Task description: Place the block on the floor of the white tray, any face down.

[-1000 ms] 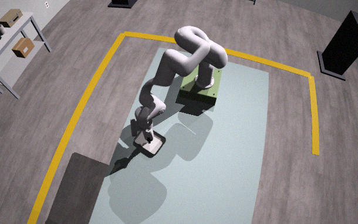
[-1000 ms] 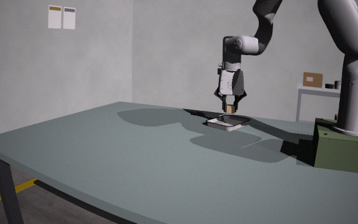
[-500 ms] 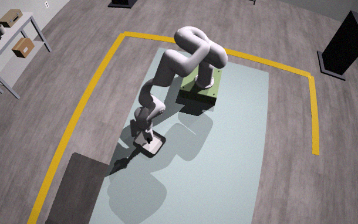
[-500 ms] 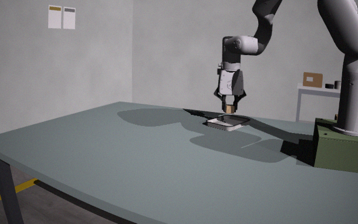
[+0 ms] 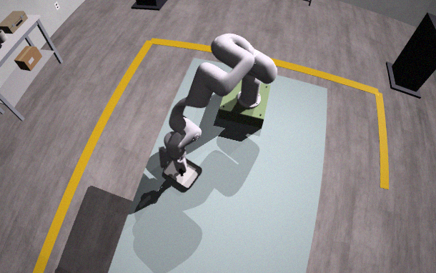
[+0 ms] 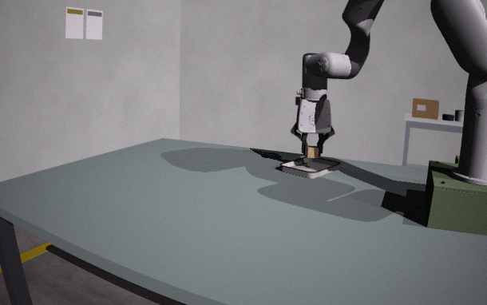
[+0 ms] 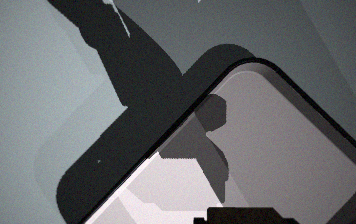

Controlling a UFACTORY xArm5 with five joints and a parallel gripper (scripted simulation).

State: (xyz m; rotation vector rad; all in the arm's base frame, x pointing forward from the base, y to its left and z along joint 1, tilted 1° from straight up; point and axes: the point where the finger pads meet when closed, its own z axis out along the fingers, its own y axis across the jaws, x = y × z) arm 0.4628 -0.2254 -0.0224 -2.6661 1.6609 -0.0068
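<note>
The white tray lies 50 mm below my hand. Also, from my hand: tan wooden block (10 mm below).
</note>
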